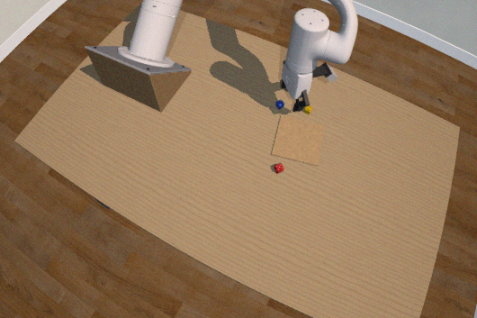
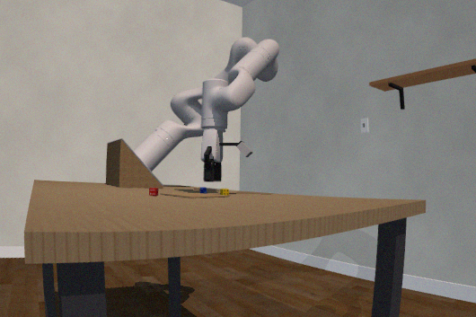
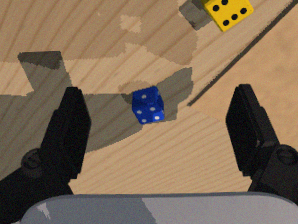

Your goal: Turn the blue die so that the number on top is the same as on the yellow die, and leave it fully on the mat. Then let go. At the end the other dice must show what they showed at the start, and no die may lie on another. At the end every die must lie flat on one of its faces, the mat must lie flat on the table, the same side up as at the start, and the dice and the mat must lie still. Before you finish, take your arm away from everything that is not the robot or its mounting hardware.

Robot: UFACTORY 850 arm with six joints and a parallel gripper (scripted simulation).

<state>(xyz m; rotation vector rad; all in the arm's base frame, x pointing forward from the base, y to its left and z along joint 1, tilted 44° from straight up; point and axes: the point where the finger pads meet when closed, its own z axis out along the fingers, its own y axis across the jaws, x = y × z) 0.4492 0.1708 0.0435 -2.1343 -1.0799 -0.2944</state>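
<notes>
Now: hand 4 cm above the blue die, 3 cm past it and 2 cm to the left of it. From my hand the other things lie so: red die: 21 cm to the right, 8 cm ahead, 4 cm below; tan mat: 9 cm to the right, 8 cm ahead, 5 cm below; yellow die: 6 cm ahead, 4 cm below, 1 cm to the left.
</notes>
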